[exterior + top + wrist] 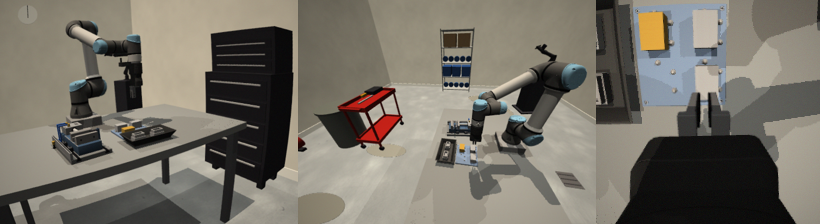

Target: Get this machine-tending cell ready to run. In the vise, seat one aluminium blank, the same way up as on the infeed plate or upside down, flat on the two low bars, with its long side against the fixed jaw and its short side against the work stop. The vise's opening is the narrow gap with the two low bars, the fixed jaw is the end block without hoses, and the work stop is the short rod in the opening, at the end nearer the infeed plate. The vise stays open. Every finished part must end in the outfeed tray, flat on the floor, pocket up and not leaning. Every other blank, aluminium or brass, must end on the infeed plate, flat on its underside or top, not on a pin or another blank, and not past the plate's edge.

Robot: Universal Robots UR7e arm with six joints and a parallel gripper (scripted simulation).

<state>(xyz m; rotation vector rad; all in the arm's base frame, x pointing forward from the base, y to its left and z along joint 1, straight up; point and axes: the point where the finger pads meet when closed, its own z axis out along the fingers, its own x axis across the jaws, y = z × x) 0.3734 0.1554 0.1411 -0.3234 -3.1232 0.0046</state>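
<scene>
The aluminium blank is 17 cm below my hand. From my hand the other things lie so: brass blank: 7 cm ahead, 10 cm to the right, 17 cm below; then vise: 3 cm ahead, 37 cm to the right, 16 cm below.
</scene>
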